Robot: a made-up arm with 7 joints. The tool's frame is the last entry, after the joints. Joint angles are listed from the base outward. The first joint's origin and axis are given. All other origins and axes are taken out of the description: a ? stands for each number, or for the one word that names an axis. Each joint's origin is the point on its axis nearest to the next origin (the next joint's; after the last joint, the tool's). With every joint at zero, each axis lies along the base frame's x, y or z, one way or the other. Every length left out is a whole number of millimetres.
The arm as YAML. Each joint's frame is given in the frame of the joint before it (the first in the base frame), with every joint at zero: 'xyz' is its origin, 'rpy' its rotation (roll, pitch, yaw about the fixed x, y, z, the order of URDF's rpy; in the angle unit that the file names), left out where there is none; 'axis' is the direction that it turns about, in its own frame. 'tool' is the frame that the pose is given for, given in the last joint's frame.
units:
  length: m
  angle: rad
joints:
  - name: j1
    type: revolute
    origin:
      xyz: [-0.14, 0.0, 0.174]
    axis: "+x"
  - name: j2
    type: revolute
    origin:
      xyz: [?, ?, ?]
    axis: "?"
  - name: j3
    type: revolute
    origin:
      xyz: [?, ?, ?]
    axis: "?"
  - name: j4
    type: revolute
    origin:
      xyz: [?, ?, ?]
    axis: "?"
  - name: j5
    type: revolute
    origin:
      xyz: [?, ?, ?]
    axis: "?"
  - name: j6
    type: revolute
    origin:
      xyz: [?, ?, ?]
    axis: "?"
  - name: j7
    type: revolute
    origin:
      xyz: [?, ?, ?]
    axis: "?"
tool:
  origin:
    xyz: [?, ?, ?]
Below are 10 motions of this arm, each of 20 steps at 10 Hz.
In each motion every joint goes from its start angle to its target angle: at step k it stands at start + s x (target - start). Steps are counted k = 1, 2, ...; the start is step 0. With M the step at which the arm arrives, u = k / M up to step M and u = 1 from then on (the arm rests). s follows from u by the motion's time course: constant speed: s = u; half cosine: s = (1 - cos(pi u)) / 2; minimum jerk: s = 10 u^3 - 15 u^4 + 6 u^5.
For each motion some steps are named. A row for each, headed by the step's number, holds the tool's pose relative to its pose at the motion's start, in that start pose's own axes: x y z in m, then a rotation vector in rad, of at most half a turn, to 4 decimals.
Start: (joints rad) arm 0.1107 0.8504 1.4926 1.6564 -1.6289 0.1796 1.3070
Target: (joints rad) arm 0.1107 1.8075 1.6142 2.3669 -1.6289 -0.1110 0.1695
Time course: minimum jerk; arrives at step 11
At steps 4, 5, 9, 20:
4: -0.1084 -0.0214 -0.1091 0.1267 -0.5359 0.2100
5: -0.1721 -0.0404 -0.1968 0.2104 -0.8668 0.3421
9: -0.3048 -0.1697 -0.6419 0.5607 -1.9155 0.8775
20: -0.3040 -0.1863 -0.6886 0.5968 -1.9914 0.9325

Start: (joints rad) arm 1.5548 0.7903 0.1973 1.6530 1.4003 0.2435 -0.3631
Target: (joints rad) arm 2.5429 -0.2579 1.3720 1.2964 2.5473 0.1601 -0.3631
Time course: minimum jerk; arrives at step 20
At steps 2, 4, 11, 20:
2: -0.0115 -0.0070 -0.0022 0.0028 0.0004 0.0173
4: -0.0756 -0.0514 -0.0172 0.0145 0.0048 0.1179
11: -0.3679 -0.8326 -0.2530 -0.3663 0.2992 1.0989
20: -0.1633 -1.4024 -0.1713 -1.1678 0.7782 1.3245

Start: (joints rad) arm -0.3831 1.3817 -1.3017 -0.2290 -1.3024 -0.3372 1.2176
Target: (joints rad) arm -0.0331 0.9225 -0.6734 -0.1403 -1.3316 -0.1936 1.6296
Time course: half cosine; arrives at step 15
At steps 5, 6, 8, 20:
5: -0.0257 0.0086 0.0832 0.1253 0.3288 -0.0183
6: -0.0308 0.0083 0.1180 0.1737 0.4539 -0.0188
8: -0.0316 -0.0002 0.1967 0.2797 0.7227 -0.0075
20: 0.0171 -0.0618 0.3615 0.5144 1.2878 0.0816

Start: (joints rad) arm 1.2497 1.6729 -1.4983 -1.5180 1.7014 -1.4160 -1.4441
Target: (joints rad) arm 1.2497 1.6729 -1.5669 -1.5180 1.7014 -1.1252 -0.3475
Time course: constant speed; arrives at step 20
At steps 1, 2, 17, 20:
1: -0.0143 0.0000 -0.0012 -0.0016 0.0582 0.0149
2: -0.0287 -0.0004 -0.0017 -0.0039 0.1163 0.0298
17: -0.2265 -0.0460 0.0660 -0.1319 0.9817 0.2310
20: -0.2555 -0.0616 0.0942 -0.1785 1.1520 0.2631

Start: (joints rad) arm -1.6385 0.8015 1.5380 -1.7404 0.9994 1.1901 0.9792
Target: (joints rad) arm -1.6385 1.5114 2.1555 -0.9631 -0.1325 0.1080 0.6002
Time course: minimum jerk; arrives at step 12
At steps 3, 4, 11, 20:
3: 0.0325 0.0650 0.0410 0.0452 -0.0509 -0.0266
4: 0.0705 0.1288 0.0720 0.0761 -0.1239 -0.0464
11: 0.2586 0.3975 -0.0420 -0.0645 -0.8956 0.4627
20: 0.2585 0.3973 -0.0442 -0.0661 -0.8993 0.4708

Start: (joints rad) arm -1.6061 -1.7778 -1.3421 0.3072 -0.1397 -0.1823 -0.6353
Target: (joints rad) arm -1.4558 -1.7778 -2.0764 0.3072 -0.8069 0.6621 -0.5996
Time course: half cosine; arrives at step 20
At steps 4, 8, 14, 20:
4: -0.0514 -0.0102 -0.0227 -0.0688 -0.1379 0.0848
8: -0.1524 -0.0553 -0.1046 -0.2702 -0.5094 0.2625
14: -0.2029 -0.1732 -0.2569 -0.6734 -1.2049 0.3897
20: -0.1869 -0.2303 -0.3005 -0.8561 -1.5304 0.3481

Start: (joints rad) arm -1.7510 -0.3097 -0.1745 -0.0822 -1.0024 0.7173 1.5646
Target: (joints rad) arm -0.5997 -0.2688 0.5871 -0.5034 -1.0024 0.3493 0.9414
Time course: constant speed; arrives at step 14
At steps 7, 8, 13, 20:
7: 0.0104 0.0741 0.1793 0.2998 0.2544 0.2195
8: 0.0198 0.0801 0.2020 0.3431 0.2860 0.2555
13: 0.0779 0.1102 0.2961 0.5630 0.4208 0.4480
20: 0.0895 0.1175 0.3117 0.6080 0.4425 0.4885

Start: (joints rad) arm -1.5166 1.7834 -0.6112 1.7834 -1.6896 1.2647 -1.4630
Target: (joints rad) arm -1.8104 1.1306 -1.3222 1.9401 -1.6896 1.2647 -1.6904
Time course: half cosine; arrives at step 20
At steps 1, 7, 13, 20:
1: 0.0007 -0.0032 0.0052 0.0011 -0.0075 -0.0047
7: -0.0125 -0.1470 0.2348 0.0434 -0.3387 -0.2030
13: -0.2382 -0.3683 0.5996 0.0844 -0.9161 -0.5185
20: -0.4814 -0.4555 0.7626 0.0869 -1.2680 -0.6941

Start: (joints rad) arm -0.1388 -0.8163 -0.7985 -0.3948 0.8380 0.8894 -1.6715
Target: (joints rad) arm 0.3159 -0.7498 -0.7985 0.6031 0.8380 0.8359 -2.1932
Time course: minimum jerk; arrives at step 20
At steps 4, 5, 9, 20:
4: -0.0091 0.0154 0.0296 0.0161 -0.0704 0.0157
5: -0.0173 0.0277 0.0528 0.0285 -0.1258 0.0282
9: -0.0976 0.1103 0.2021 0.1066 -0.4926 0.1153
20: -0.3742 0.2762 0.4179 0.2548 -1.1804 0.3251

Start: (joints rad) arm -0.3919 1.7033 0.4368 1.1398 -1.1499 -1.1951 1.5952
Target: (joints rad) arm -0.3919 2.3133 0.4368 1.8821 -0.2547 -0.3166 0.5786
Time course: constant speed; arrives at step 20
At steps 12, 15, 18, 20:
12: 0.2747 0.0908 0.0416 0.1580 -0.3273 -0.4754
15: 0.3424 0.0754 0.0313 0.1173 -0.3656 -0.6013
18: 0.4066 0.0486 0.0122 0.0432 -0.3885 -0.7180
20: 0.4467 0.0255 -0.0046 -0.0239 -0.3958 -0.7874

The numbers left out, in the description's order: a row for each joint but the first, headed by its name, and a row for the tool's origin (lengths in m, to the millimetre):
j2: xyz 0.0 0.023 -0.006, axis -z
j3: xyz 0.085 -0.542 0.0, axis +y
j4: xyz -0.1 0.0 0.153, axis +z
j5: xyz -0.072 0.414 0.0, axis +y
j6: xyz -0.092 0.0 0.172, axis -x
j7: xyz 0.0 0.287 0.008, axis +y
tool: xyz 0.039 0.0 -0.181

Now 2 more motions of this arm.
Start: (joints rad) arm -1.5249 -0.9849 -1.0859 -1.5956 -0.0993 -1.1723 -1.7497
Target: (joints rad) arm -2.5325 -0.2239 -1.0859 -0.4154 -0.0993 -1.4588 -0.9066
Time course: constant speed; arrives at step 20
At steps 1, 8, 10, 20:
1: -0.0093 0.0173 0.0552 0.0725 0.0894 0.0093
8: -0.0391 0.0192 0.4699 0.5166 0.7822 0.2105
10: -0.0262 -0.0178 0.5841 0.6163 0.9945 0.3114
20: 0.2402 -0.3241 0.9559 0.8348 2.0444 1.1139

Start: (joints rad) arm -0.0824 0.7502 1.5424 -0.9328 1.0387 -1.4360 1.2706
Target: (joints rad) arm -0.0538 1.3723 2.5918 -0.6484 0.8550 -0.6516 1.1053
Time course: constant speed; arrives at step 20
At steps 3, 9, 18, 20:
3: 0.1145 -0.0061 0.0919 0.0807 -0.0298 -0.2326
9: 0.3200 -0.1066 0.2401 0.2127 0.0123 -0.7199
18: 0.4962 -0.3784 0.3012 0.2957 0.3329 -1.4389
20: 0.5071 -0.4379 0.2889 0.2905 0.4458 -1.5851

